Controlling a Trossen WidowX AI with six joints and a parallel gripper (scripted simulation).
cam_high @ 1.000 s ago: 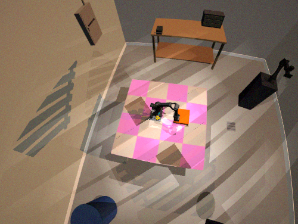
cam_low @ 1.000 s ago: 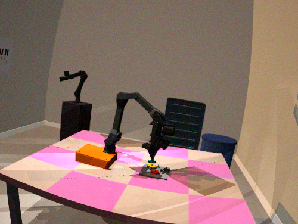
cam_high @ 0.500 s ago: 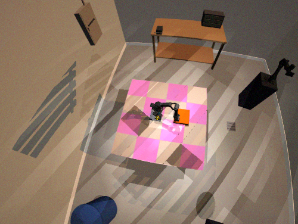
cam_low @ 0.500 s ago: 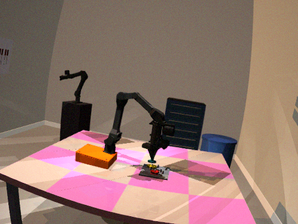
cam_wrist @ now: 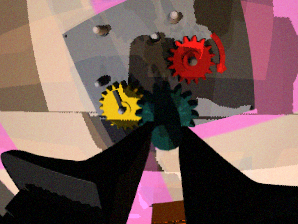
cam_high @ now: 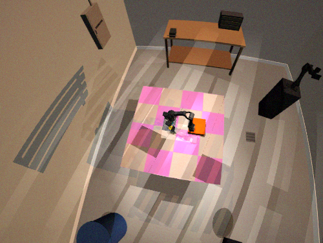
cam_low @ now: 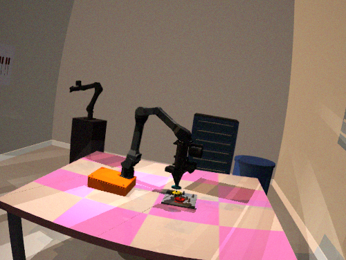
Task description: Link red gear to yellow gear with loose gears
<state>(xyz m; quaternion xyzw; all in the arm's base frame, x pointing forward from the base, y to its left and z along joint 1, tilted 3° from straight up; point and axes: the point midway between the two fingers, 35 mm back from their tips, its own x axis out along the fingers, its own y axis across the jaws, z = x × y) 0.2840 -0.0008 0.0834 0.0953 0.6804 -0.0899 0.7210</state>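
The red gear is 70 mm below my gripper tip, 40 mm ahead of it and 30 mm to the right of it. Also, from my gripper tip: yellow gear: 70 mm below, 50 mm to the left, 10 mm behind; then teal gear: 10 mm below.
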